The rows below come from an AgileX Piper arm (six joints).
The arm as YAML. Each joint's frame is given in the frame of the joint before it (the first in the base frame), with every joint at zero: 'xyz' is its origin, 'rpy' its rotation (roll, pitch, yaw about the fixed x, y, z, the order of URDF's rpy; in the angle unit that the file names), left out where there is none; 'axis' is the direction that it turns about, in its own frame. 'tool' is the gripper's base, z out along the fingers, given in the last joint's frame.
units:
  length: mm
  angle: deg
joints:
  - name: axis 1
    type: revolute
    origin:
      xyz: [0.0, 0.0, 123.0]
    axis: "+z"
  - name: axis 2
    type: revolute
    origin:
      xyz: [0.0, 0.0, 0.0]
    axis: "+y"
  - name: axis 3
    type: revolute
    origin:
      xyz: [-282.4, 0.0, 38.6]
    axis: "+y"
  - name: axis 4
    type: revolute
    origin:
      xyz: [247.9, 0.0, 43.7]
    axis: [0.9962, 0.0, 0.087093]
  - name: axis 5
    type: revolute
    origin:
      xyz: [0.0, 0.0, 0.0]
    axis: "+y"
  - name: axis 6
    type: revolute
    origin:
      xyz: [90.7, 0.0, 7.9]
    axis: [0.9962, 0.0, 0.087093]
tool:
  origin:
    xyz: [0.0, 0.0, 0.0]
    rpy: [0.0, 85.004, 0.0]
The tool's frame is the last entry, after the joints.
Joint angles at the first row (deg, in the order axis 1, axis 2, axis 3, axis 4, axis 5, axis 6):
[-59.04, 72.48, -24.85, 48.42, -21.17, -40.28]
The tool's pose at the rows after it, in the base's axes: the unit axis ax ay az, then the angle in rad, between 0 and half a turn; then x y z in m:
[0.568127, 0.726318, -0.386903, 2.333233, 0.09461, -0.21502, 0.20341]
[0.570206, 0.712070, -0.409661, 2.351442, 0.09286, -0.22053, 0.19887]
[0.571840, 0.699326, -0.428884, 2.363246, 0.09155, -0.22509, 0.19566]
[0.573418, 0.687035, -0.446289, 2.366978, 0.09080, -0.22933, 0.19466]
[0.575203, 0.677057, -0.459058, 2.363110, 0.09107, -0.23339, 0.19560]
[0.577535, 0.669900, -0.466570, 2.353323, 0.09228, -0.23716, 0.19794]
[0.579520, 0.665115, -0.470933, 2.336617, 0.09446, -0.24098, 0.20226]
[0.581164, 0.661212, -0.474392, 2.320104, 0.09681, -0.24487, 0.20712]
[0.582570, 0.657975, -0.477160, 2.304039, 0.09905, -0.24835, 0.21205]
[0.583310, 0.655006, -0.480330, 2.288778, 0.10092, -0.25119, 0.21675]
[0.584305, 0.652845, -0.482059, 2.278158, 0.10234, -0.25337, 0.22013]
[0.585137, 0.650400, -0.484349, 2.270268, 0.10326, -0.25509, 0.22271]
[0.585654, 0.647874, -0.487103, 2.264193, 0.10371, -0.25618, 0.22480]
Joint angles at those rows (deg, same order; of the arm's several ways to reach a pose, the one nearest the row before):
[-59.04, 75.06, -24.84, 48.46, -25.65, -40.00]
[-59.04, 77.35, -24.85, 48.46, -29.75, -39.62]
[-59.04, 79.24, -24.94, 48.41, -33.22, -39.11]
[-59.03, 80.68, -25.27, 48.43, -36.13, -38.65]
[-59.03, 81.67, -25.89, 48.45, -38.08, -38.22]
[-59.03, 82.26, -26.72, 48.46, -39.06, -37.83]
[-59.02, 82.47, -27.85, 48.39, -39.26, -37.54]
[-59.03, 82.59, -29.08, 48.42, -39.19, -37.46]
[-59.03, 82.63, -30.27, 48.48, -39.00, -37.46]
[-59.02, 82.59, -31.28, 48.46, -38.88, -37.44]
[-59.02, 82.60, -32.07, 48.52, -38.74, -37.46]
[-59.03, 82.65, -32.66, 48.58, -38.78, -37.45]
[-59.02, 82.63, -33.04, 48.64, -38.94, -37.47]

